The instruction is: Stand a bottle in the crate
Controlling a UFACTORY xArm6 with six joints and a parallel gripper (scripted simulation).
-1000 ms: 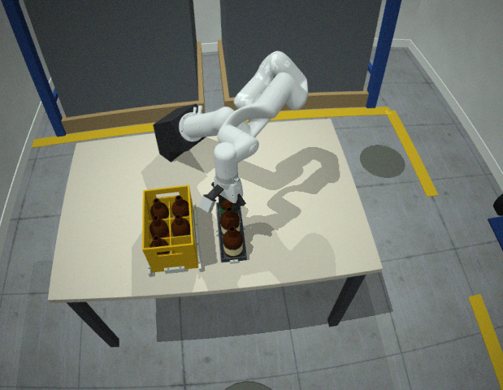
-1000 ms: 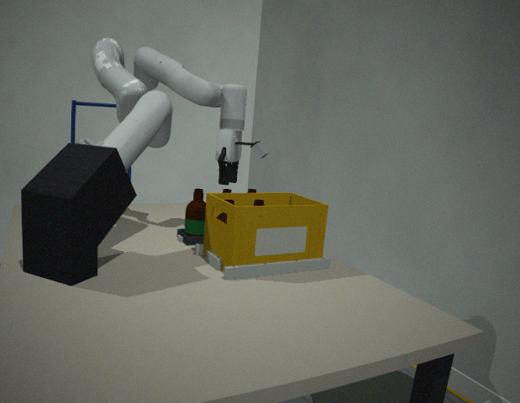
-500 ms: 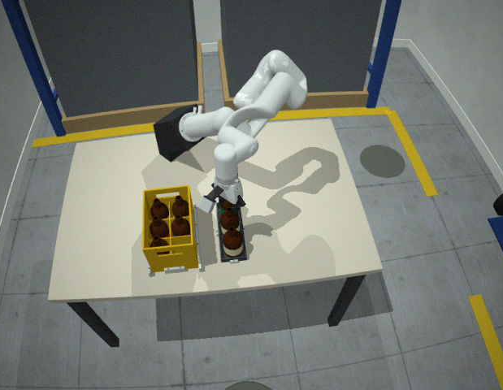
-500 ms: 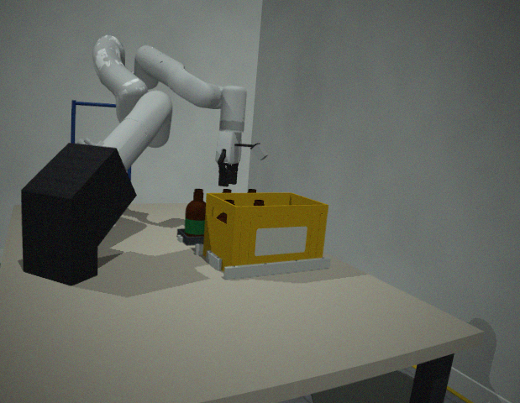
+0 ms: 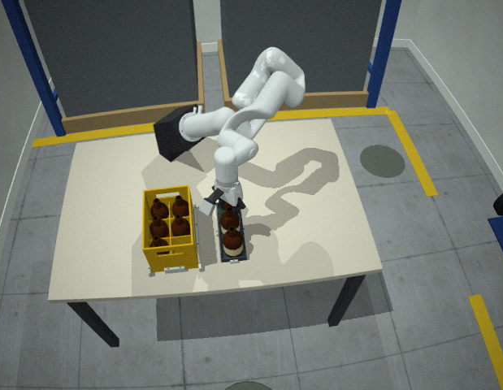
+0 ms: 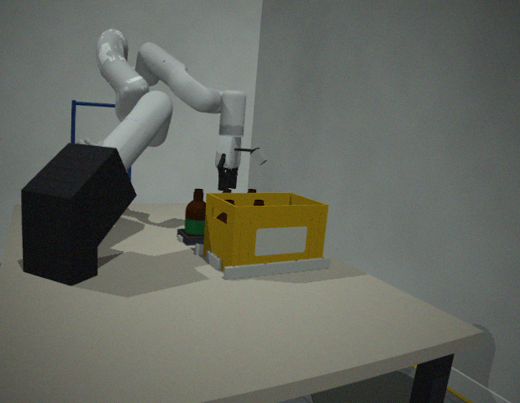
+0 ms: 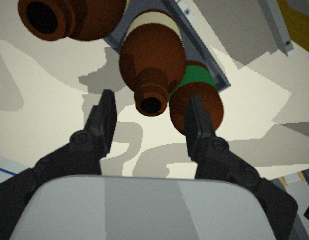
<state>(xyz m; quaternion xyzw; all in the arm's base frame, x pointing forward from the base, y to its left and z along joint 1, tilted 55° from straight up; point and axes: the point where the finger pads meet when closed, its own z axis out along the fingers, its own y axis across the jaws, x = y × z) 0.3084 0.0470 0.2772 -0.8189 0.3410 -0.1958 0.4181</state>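
The glass bottle lies 80 mm ahead of my hand, 30 mm to the left of it and 90 mm below it. Also, from my hand: yellow crate: 80 mm ahead, 220 mm to the right, 90 mm below.
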